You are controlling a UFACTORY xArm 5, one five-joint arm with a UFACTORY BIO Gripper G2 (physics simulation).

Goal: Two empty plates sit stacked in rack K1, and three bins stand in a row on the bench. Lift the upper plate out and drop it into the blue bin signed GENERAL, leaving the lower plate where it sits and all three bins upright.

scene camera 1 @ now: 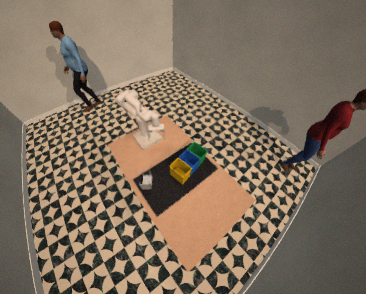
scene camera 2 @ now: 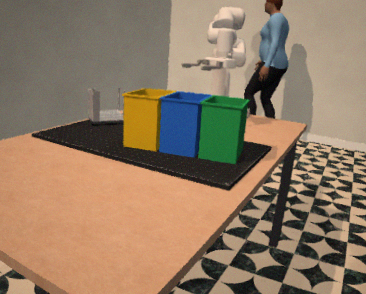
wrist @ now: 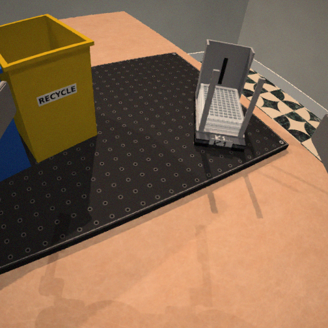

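Where they show: hand at its tool point: (scene camera 1: 156, 138) (scene camera 2: 195, 66); arm's base at its link origin: (scene camera 1: 145, 134).
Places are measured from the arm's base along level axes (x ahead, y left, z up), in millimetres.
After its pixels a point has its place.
Note:
Two white plates (wrist: 220, 102) sit stacked low in the grey rack K1 (wrist: 236, 62) (scene camera 1: 146, 181) (scene camera 2: 93, 105), between its tall back panel and two front posts. The blue bin (scene camera 1: 188, 162) @(y 276, x 578, z -35 mm) (scene camera 2: 180, 126) @(y 279, x 700, z 58 mm) (wrist: 11, 157) stands upright between the yellow bin (scene camera 1: 180, 174) @(y 127, x 659, z -39 mm) (scene camera 2: 141, 124) @(y 153, x 744, z 47 mm) (wrist: 62, 117), signed RECYCLE, and the green bin (scene camera 1: 198, 154) @(y 421, x 556, z -10 mm) (scene camera 2: 222, 132) @(y 406, x 656, z 57 mm). The blue bin's sign is hidden in the wrist view. My gripper (scene camera 1: 163, 132) (scene camera 2: 193, 65) is open and empty, up in the air and well away from the rack. In the wrist view its fingers show at the left and right edges.
A black perforated mat (scene camera 1: 160, 201) @(y -177, x 812, z -37 mm) (scene camera 2: 90, 142) @(y -19, x 823, z -37 mm) (wrist: 145, 165) lies under the rack and bins on the wooden bench (scene camera 1: 210, 215) @(y 162, x 1153, z -50 mm) (scene camera 2: 100, 200) @(y 333, x 1067, z -50 mm) (wrist: 240, 260). A person in blue (scene camera 1: 72, 55) (scene camera 2: 274, 45) and a person in red (scene camera 1: 334, 122) are on the floor away from the bench.

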